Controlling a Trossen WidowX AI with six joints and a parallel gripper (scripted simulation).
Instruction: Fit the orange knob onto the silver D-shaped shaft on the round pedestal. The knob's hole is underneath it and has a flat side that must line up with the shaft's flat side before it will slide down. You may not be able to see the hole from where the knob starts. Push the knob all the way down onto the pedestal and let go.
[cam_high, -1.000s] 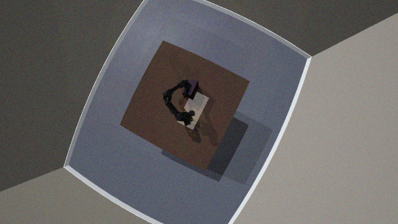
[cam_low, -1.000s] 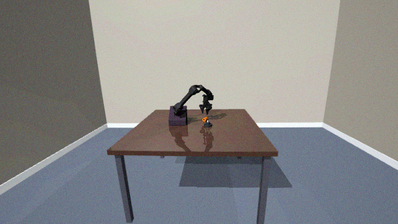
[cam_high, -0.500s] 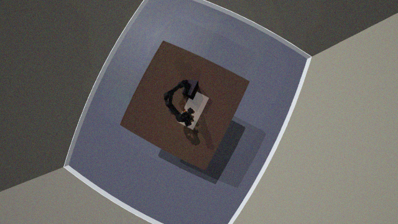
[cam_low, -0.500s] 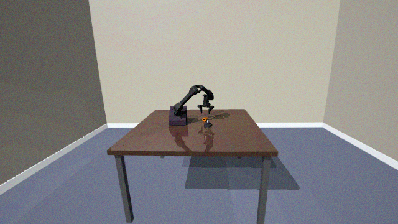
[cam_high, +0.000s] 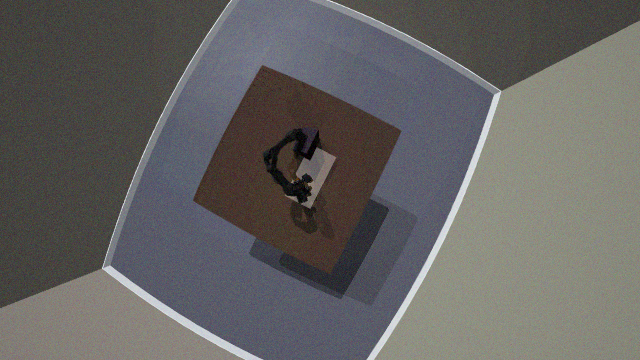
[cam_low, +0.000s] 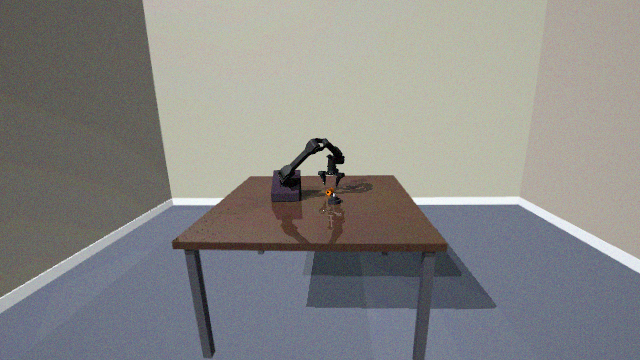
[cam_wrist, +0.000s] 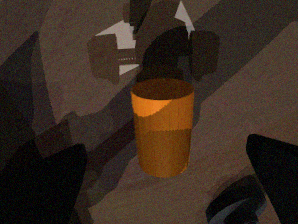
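Now: gripper tip 40 mm above the orange knob. Round my gripper tip: dark round pedestal (30 mm ahead, 180 mm to the right, 30 mm below).
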